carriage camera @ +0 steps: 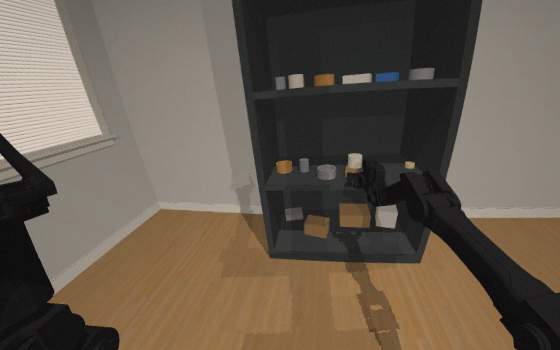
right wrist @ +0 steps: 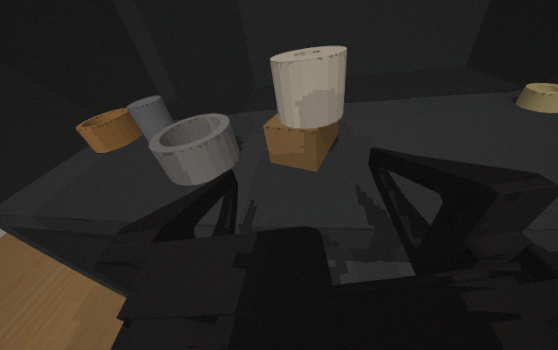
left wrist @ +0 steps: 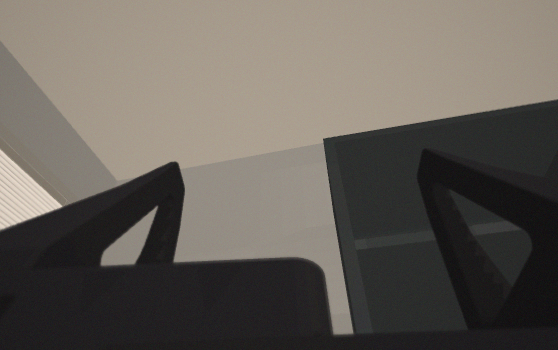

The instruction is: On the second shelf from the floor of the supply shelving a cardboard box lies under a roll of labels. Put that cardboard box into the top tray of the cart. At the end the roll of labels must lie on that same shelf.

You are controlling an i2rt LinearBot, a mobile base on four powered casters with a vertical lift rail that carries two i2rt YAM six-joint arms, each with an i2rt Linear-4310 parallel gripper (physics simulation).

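A small brown cardboard box [carriage camera: 350,171] [right wrist: 297,146] lies on the second shelf [carriage camera: 300,183] [right wrist: 300,200]. The white roll of labels [carriage camera: 355,160] [right wrist: 310,90] stands upright on top of it. My right gripper [right wrist: 300,166] is open and empty, in front of the box and the roll; in the carriage camera its dark shape [carriage camera: 354,180] covers part of the box. In the right wrist view the box and roll show beyond and between the fingertips. My left gripper [left wrist: 299,168] is open and empty, raised and pointing at the ceiling and the upper shelving. The cart does not show.
On the same shelf stand a grey ring-shaped bowl [carriage camera: 326,172] [right wrist: 197,155], a blue-grey cylinder [carriage camera: 304,165] [right wrist: 151,117], an orange bowl [carriage camera: 284,167] [right wrist: 110,132] and a yellow ring [carriage camera: 410,165] [right wrist: 542,99]. Below are boxes [carriage camera: 354,215] [carriage camera: 317,226] [carriage camera: 386,217]. Several items stand on the shelf above.
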